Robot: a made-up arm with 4 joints.
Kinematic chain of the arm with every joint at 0, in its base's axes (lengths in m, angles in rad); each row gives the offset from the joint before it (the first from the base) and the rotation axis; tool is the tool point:
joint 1: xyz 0 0 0.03 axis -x
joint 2: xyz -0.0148 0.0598 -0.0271 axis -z
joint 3: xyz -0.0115 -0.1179 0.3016 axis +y
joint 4: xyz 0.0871 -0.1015 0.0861 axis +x
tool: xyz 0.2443 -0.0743 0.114
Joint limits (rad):
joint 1: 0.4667..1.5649
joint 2: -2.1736..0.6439
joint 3: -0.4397..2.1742
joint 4: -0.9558..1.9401
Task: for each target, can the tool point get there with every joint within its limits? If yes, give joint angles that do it. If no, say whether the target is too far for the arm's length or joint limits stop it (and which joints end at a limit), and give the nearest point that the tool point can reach.
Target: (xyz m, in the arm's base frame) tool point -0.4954 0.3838 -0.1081
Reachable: no: joint limits stop it (at a limit: joint 2, joint 4) | nearest point -0.0870 0.4710 -0.1395 | short by 0.419 m
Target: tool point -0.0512 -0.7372 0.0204
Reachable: no: joint limits stop it (at a limit: joint 1, joint 3) | nearest point -0.0335 -0.3030 0.1106 | short by 0.444 m
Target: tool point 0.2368 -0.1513 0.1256
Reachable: yes | joints 0.8304 -0.1384 1.5269 -0.2364
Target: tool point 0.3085 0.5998 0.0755
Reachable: yes | joints 0.8922 -1.5064 -0.0891 0.0982
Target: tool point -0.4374 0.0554 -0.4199
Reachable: no: joint limits stop it (at a limit: joint 1, joint 2, joint 4) | nearest point -0.0771 0.1350 -0.4179 | short by 0.369 m
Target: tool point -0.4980 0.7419 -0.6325
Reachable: no: too far | nearest point -0.0612 0.4771 -0.3927 | short by 0.564 m
